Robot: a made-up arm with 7 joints. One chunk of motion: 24 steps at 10 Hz.
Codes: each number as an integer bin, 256 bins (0 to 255) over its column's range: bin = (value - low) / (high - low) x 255, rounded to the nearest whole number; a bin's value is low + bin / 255 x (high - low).
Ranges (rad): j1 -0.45..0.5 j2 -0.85..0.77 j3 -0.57..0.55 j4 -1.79..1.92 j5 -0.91..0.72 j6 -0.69..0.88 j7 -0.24..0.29
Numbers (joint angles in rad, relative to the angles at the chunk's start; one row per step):
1: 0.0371 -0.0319 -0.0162 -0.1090 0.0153 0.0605 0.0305
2: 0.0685 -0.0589 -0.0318 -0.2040 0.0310 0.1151 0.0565
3: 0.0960 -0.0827 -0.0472 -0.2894 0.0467 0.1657 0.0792
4: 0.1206 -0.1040 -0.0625 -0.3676 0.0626 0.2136 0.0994
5: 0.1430 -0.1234 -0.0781 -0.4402 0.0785 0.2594 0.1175
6: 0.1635 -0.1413 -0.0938 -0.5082 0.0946 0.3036 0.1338
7: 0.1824 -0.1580 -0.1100 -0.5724 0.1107 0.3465 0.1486
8: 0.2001 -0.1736 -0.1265 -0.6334 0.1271 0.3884 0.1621
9: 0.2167 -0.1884 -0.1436 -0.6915 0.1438 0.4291 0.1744
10: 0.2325 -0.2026 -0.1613 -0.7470 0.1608 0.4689 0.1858
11: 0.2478 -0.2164 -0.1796 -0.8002 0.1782 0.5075 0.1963
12: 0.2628 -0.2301 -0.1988 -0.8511 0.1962 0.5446 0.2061
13: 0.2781 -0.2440 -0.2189 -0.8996 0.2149 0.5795 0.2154
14: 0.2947 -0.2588 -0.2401 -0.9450 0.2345 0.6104 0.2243
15: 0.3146 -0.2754 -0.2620 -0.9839 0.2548 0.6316 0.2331
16: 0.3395 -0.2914 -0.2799 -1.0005 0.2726 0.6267 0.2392
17: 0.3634 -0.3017 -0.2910 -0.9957 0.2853 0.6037 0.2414
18: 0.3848 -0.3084 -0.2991 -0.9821 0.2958 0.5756 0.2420
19: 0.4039 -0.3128 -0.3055 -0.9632 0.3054 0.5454 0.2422
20: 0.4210 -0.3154 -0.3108 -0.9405 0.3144 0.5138 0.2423
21: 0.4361 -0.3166 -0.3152 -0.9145 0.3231 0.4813 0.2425
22: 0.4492 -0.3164 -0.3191 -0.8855 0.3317 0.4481 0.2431
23: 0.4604 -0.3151 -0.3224 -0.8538 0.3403 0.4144 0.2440
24: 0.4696 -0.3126 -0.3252 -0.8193 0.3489 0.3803 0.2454
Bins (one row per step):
1: 131 129 126 116 145 122 130
2: 139 125 123 109 147 131 143
3: 147 121 119 103 150 139 154
4: 153 117 116 98 152 147 163
5: 159 114 112 93 155 154 172
6: 165 112 108 88 157 161 180
7: 170 109 105 84 160 168 187
8: 175 106 101 79 162 175 193
9: 179 104 97 76 165 182 199
10: 183 102 93 72 168 188 205
11: 187 100 89 68 170 194 210
12: 191 98 85 65 173 201 215
13: 195 95 80 61 176 206 219
14: 200 93 75 58 179 211 223
15: 205 90 70 55 182 215 228
16: 212 88 66 54 185 214 231
17: 218 86 64 55 187 210 232
18: 224 85 62 56 189 206 232
19: 229 85 60 57 190 201 232
20: 234 84 59 58 192 196 232
21: 238 84 58 60 193 190 232
22: 241 84 57 62 194 185 232
23: 244 84 56 64 196 179 233
24: 247 85 56 67 197 174 234

